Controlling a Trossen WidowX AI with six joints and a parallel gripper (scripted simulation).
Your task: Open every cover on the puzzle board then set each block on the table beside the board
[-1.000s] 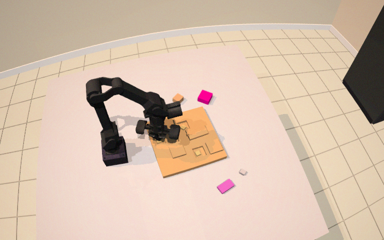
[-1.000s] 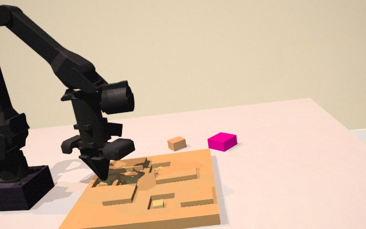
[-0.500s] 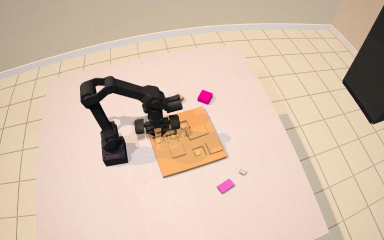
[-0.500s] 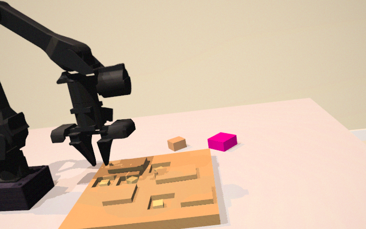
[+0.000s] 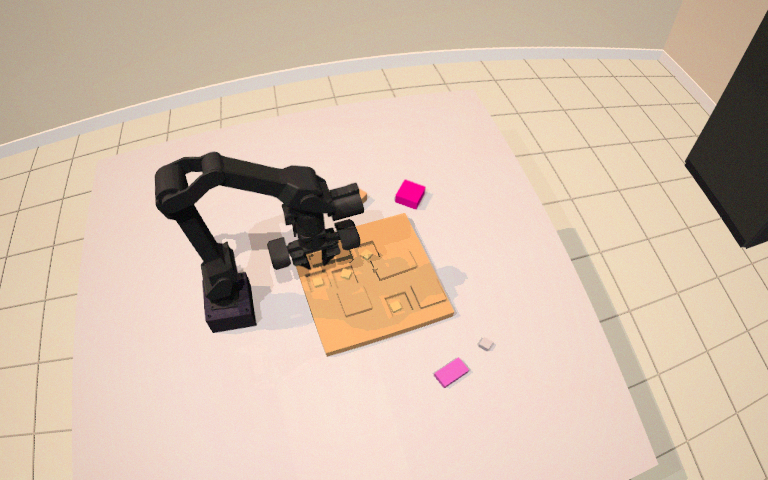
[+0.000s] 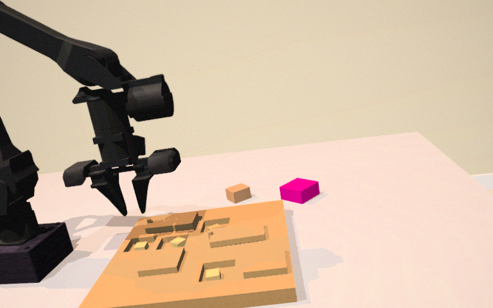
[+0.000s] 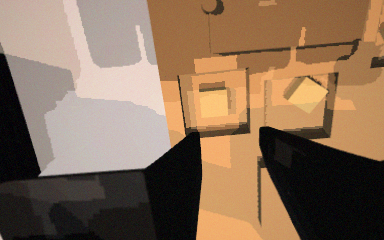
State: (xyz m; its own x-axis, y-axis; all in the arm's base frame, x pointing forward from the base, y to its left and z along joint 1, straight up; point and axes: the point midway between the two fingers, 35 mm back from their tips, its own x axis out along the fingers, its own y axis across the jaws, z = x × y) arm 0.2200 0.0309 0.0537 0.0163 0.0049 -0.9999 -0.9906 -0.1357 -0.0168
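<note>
Right now my gripper tip is 230 mm to the right of the orange block, 130 mm short of it and 70 mm above it. Also, from my gripper tip: flat pink piece 280 mm to the right, 240 mm ahead, 70 mm below; then magenta block 260 mm ahead, 220 mm to the left, 60 mm below; then grey block 330 mm ahead, 230 mm to the right, 70 mm below.
</note>
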